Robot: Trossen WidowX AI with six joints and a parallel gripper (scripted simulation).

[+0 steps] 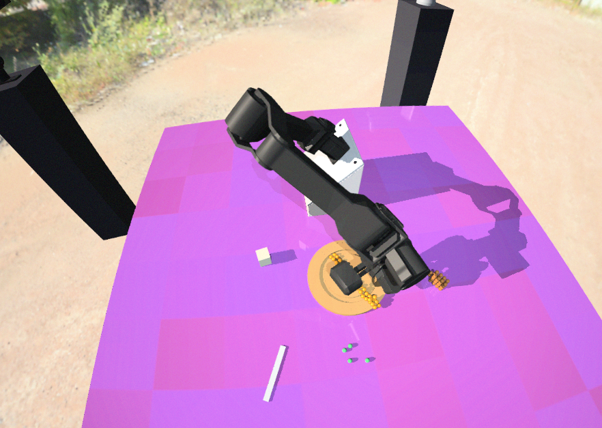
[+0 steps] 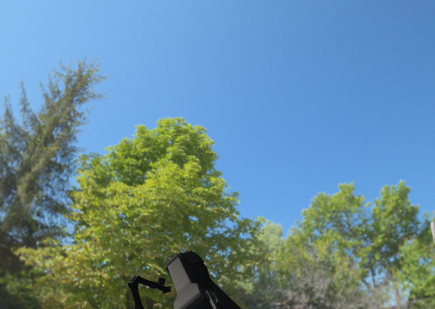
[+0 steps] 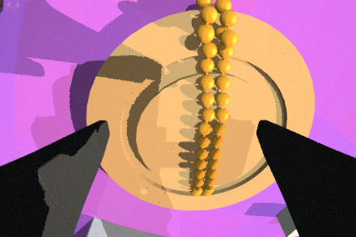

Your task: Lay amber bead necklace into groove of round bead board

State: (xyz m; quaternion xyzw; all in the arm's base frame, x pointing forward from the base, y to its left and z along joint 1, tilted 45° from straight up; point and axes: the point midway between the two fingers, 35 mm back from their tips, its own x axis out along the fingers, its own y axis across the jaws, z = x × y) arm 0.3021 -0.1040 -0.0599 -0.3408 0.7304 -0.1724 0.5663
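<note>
Right now the round tan bead board is 30 mm to the right of my gripper tip, 30 mm below it and 30 mm behind it. Round my gripper tip: small cream cube 220 mm to the right, 130 mm behind, 20 mm below; white bar 250 mm to the right, 150 mm ahead, 40 mm below.
</note>
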